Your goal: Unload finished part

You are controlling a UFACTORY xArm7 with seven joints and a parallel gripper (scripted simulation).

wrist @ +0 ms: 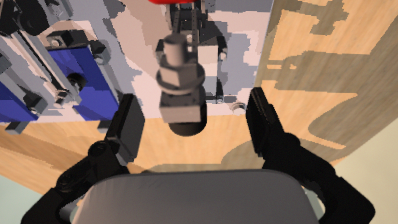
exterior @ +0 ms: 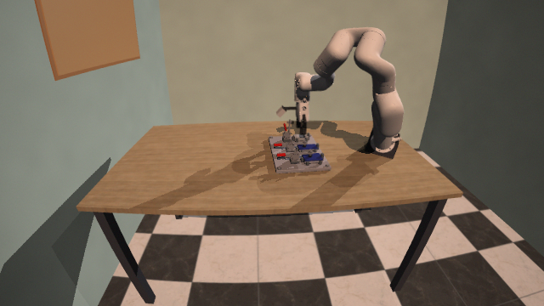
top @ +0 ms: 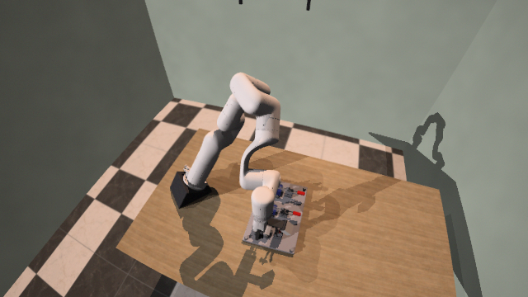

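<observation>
Right now the grey finished part is 4 cm below my hand and 1 cm behind it. The rest, counted from my hand: blue blank 10 cm to the left, 5 cm below, 4 cm behind; grey fixture plate 12 cm to the left, 7 cm below, 1 cm ahead.
</observation>
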